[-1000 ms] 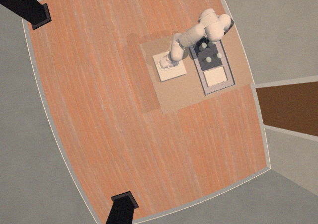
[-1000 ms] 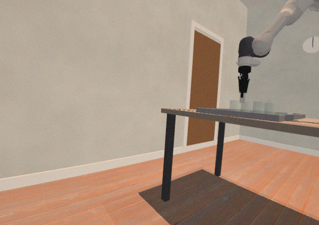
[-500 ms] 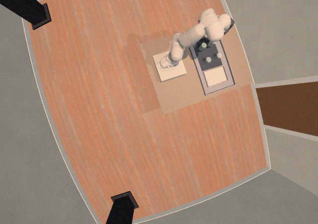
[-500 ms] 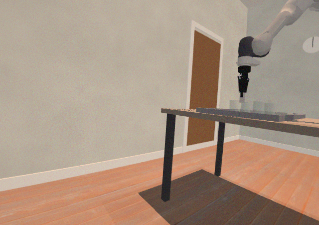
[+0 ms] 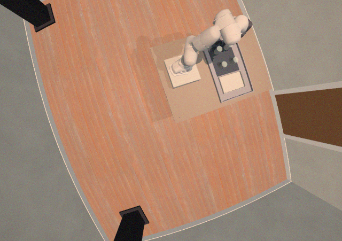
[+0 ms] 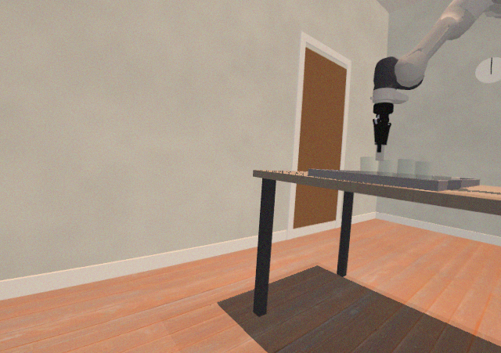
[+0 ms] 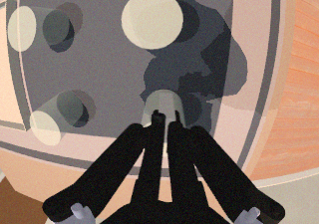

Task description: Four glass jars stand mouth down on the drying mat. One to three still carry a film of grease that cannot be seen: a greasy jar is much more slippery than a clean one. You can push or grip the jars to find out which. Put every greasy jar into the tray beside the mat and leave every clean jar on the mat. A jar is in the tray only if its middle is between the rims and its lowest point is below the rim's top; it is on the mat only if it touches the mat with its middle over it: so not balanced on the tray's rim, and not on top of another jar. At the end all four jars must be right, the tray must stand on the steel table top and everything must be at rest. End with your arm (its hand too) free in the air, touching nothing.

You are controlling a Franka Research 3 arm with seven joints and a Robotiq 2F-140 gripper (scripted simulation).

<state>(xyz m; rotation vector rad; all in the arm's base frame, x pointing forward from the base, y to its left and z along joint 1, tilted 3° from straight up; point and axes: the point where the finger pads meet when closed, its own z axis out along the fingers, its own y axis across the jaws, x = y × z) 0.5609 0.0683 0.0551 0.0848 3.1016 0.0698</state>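
My hand is 4 cm past the grey drying mat, 10 cm to the left of it and 11 cm above it. The rest, counted from my hand: tray (6 cm behind, 42 cm to the right, 11 cm below).
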